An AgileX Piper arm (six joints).
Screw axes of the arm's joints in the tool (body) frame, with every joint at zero. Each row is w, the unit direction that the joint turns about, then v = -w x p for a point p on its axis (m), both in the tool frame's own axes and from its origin. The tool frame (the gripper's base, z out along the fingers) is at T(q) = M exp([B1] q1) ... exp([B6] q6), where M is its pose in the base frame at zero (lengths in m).
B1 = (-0.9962, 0, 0.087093, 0.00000, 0.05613, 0.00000)
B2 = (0, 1, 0, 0.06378, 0.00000, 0.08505)
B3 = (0, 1, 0, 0.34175, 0.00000, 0.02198)
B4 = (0, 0, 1, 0.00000, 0.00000, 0.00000)
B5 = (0, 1, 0, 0.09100, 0.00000, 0.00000)
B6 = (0, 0, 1, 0.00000, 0.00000, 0.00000)
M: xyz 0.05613 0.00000 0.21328 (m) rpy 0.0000 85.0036 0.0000 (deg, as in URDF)
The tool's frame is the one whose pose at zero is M.
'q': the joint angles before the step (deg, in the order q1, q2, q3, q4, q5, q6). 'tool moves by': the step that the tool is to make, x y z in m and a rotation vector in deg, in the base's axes. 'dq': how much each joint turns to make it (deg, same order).
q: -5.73, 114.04, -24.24, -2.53, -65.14, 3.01
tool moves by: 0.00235, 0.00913, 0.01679, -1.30, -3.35, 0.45
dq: 2.68, -3.42, 0.00, 2.69, 0.00, -1.43
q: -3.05, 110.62, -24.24, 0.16, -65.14, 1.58
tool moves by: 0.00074, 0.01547, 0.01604, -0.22, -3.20, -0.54
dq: 4.83, -3.27, 0.00, 5.77, 0.00, -1.25
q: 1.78, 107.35, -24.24, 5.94, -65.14, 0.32
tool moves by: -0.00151, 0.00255, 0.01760, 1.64, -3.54, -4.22
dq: 2.57, -3.66, 0.00, 7.03, 0.00, -0.22
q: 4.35, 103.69, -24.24, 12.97, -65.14, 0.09
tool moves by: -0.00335, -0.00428, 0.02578, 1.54, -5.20, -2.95
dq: 0.09, -5.42, 0.00, 3.19, 0.14, 0.11
